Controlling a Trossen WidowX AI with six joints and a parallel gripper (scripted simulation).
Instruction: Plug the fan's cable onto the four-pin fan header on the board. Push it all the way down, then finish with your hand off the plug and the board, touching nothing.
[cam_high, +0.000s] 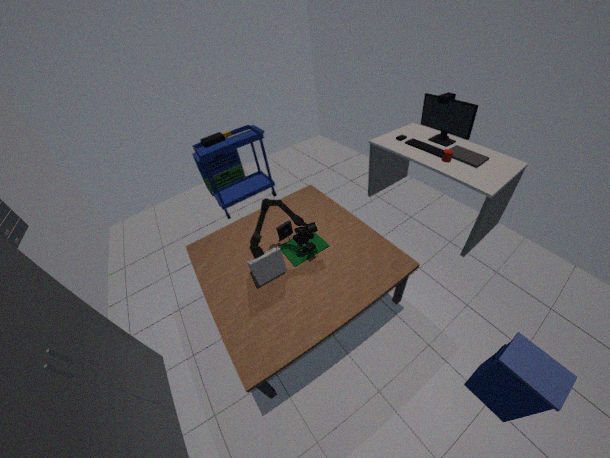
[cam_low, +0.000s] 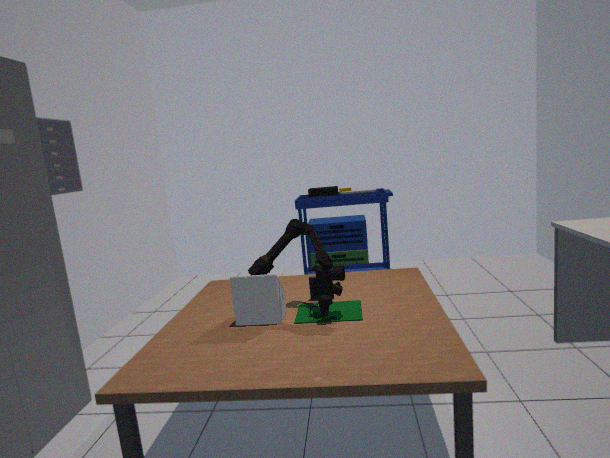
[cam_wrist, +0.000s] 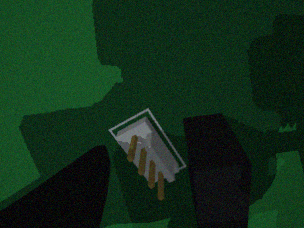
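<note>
Now: gripper tip 3 cm to the right of the four-pin fan header, 2 cm above it and 1 cm past it. Also, from my gripper tip: green board 5 cm to the left, 3 cm below, 2 cm ahead; black fan 23 cm to the left, 4 cm above, 1 cm behind; fan plug 1 cm behind, 1 cm above.
</note>
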